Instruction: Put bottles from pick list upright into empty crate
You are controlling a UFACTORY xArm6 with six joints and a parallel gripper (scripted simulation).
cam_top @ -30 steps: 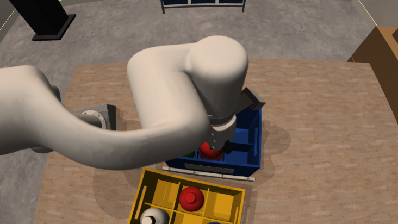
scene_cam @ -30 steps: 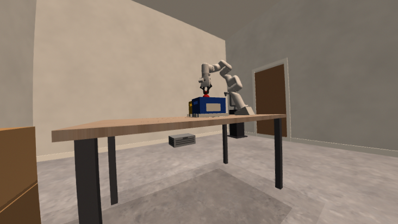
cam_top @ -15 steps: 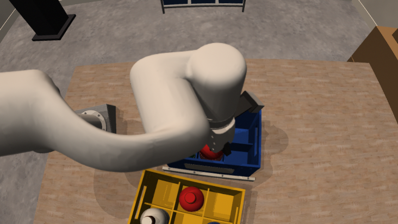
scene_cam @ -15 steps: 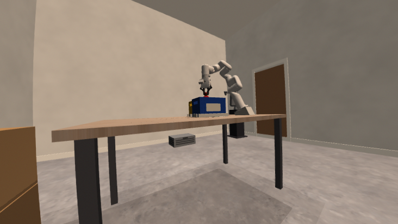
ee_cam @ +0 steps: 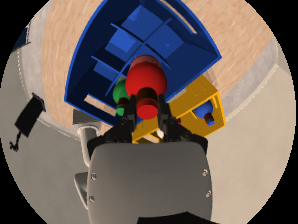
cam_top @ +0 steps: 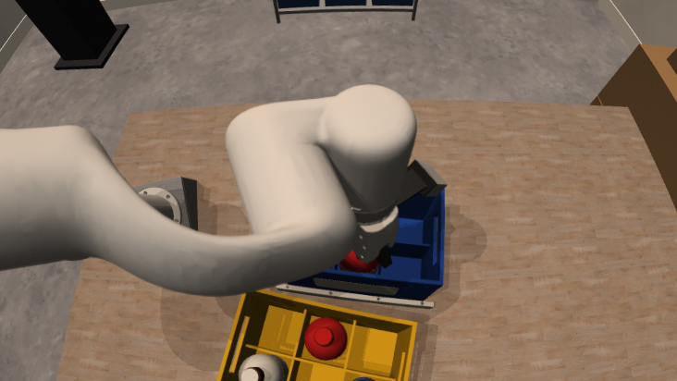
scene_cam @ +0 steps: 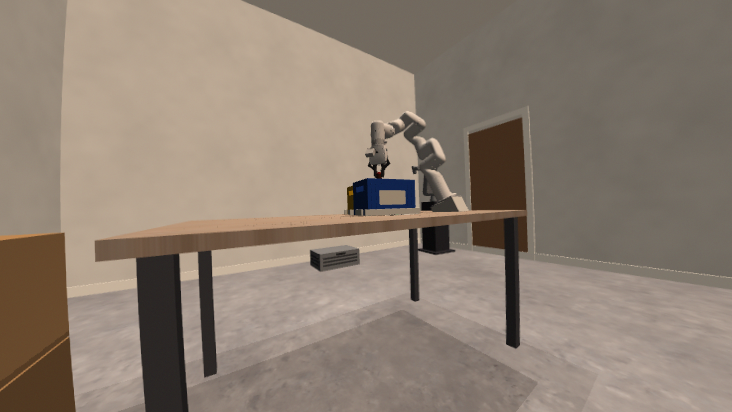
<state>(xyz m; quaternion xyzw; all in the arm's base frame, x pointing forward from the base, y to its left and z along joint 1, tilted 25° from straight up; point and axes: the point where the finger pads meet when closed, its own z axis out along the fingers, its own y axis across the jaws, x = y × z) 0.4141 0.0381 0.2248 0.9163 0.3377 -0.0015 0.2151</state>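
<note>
Right now the red bottle is 7 cm below my hand. From my hand the other things lie so: yellow crate (5 cm behind, 19 cm to the right, 14 cm below); green-capped bottle (8 cm behind, 14 cm below); blue crate (5 cm to the left, 14 cm below).
</note>
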